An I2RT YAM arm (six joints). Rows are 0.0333 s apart.
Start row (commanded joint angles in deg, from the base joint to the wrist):
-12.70 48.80 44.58 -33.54 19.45 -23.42
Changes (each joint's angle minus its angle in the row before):
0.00 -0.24 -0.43 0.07 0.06 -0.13
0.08 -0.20 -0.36 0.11 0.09 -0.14
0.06 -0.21 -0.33 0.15 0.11 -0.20
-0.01 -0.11 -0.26 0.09 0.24 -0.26
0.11 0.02 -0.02 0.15 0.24 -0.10
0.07 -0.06 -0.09 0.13 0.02 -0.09
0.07 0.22 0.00 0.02 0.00 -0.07
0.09 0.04 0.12 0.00 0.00 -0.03
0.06 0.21 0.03 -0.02 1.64 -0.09
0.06 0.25 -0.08 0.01 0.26 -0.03
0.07 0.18 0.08 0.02 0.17 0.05
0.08 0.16 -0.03 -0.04 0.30 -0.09
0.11 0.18 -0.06 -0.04 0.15 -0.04
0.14 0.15 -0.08 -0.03 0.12 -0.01
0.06 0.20 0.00 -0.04 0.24 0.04
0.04 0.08 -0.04 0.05 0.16 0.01
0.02 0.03 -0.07 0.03 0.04 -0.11
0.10 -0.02 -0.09 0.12 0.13 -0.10
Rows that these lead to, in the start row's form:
-12.70 48.56 44.15 -33.47 19.51 -23.55
-12.62 48.36 43.79 -33.36 19.60 -23.69
-12.56 48.15 43.46 -33.21 19.71 -23.89
-12.57 48.04 43.20 -33.12 19.95 -24.15
-12.46 48.06 43.18 -32.97 20.19 -24.25
-12.39 48.00 43.09 -32.84 20.21 -24.34
-12.32 48.22 43.09 -32.82 20.21 -24.41
-12.23 48.26 43.21 -32.82 20.21 -24.44
-12.17 48.47 43.24 -32.84 21.85 -24.53
-12.11 48.72 43.16 -32.83 22.11 -24.56
-12.04 48.90 43.24 -32.81 22.28 -24.51
-11.96 49.06 43.21 -32.85 22.58 -24.60
-11.85 49.24 43.15 -32.89 22.73 -24.64
-11.71 49.39 43.07 -32.92 22.85 -24.65
-11.65 49.59 43.07 -32.96 23.09 -24.61
-11.61 49.67 43.03 -32.91 23.25 -24.60
-11.59 49.70 42.96 -32.88 23.29 -24.71
-11.49 49.68 42.87 -32.76 23.42 -24.81

